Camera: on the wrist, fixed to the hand. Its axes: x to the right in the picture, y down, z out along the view.
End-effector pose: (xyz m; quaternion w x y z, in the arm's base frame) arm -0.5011 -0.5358 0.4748 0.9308 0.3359 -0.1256 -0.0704
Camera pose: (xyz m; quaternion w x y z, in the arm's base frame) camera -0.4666 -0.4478 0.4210 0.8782 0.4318 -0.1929 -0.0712
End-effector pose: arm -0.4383 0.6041 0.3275 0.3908 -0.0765 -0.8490 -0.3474
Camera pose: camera -0.3643 0.5621 0.3954 0.3449 -0.0592 -0.9048 -0.2426
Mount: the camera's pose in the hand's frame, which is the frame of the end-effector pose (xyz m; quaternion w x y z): 0.0041 0.0343 -0.1032 0.9917 0.1116 -0.0628 0.0061
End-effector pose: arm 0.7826 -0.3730 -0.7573 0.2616 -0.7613 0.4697 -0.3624
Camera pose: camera 0.6835 -0.3972 -0.7194 0.3761 -0.7457 0.4136 -0.3624
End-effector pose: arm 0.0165 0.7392 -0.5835 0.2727 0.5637 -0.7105 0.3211
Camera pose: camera -0.0152 0.8209 -0.5190 0.1610 0.6053 -0.6894 0.3640
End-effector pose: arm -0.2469 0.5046 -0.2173 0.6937 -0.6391 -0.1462 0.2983
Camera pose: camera -0.1912 0.4247 -0.2659 0.7483 -0.5386 -0.1514 0.3565
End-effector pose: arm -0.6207 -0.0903 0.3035 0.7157 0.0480 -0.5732 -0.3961
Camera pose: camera -0.5144 -0.1092 0.2897 0.6709 0.0991 -0.6579 -0.3275
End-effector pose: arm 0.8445 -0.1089 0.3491 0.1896 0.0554 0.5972 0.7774
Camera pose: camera 0.8006 -0.2084 0.3521 0.2146 0.1286 0.6668 0.7020
